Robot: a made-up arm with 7 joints. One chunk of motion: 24 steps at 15 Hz.
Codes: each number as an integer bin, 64 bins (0 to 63) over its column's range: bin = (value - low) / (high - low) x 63, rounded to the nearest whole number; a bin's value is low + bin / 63 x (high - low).
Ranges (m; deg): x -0.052..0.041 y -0.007..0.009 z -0.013..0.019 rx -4..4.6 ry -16.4..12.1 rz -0.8..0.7
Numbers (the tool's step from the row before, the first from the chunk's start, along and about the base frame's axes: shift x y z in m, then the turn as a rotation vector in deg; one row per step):
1: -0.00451 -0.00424 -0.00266 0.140 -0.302 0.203
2: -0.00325 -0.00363 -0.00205 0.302 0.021 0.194
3: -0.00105 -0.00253 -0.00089 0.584 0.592 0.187
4: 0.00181 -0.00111 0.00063 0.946 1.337 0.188
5: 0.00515 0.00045 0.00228 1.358 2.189 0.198
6: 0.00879 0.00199 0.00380 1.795 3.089 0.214
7: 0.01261 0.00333 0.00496 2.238 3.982 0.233
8: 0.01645 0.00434 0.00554 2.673 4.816 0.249
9: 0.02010 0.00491 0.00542 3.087 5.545 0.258
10: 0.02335 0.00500 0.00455 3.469 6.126 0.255
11: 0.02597 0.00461 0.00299 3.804 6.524 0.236
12: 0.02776 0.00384 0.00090 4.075 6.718 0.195
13: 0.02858 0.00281 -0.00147 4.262 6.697 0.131
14: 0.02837 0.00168 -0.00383 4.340 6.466 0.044
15: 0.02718 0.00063 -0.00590 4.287 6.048 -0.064
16: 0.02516 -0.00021 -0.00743 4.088 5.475 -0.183
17: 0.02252 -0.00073 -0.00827 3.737 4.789 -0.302
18: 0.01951 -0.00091 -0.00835 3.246 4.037 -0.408
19: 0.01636 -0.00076 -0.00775 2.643 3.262 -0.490
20: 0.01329 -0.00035 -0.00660 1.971 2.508 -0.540
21: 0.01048 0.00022 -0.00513 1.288 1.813 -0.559
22: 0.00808 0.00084 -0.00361 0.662 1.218 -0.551
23: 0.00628 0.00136 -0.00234 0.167 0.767 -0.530
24: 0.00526 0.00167 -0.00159 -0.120 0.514 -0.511
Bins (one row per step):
1: 32 11 20 30 36 42
2: 33 13 22 32 36 42
3: 35 18 24 34 38 41
4: 36 23 27 36 39 41
5: 39 29 30 39 41 42
6: 41 35 33 42 43 43
7: 44 41 35 46 45 43
8: 46 45 37 49 47 44
9: 49 47 36 52 49 44
10: 51 47 35 55 50 44
11: 53 46 31 57 51 44
12: 54 43 27 59 51 42
13: 55 39 23 61 51 39
14: 54 34 18 61 51 35
15: 54 30 14 61 50 31
16: 52 27 11 59 48 26
17: 50 25 9 57 47 21
18: 48 24 9 53 45 16
19: 46 25 10 49 43 13
20: 44 26 13 44 42 11
21: 42 28 15 39 40 10
22: 41 31 18 34 39 10
23: 39 33 21 31 38 11
24: 39 34 22 28 37 12

